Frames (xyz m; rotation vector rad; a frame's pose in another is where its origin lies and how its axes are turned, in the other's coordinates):
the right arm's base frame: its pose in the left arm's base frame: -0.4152 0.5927 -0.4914 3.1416 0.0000 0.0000
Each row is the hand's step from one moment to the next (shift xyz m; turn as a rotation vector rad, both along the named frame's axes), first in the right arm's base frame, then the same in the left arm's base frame.
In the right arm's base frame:
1: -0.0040 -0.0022 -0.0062 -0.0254 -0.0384 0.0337
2: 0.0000 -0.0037 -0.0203 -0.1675 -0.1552 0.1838
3: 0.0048 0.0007 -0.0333 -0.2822 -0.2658 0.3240
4: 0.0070 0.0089 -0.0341 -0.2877 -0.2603 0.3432
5: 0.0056 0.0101 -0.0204 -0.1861 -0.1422 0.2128
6: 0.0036 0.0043 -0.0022 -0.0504 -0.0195 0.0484
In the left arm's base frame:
1: -0.0040 0.0022 0.0062 -0.0254 0.0384 -0.0337
2: 0.0000 0.0037 0.0203 -0.1675 0.1552 -0.1838
3: 0.0048 -0.0007 0.0333 -0.2822 0.2658 -0.3240
4: 0.0070 -0.0089 0.0341 -0.2877 0.2603 -0.3432
5: 0.0056 -0.0101 0.0204 -0.1861 0.1422 -0.2128
6: 0.0036 -0.0043 0.0022 -0.0504 0.0195 -0.0484

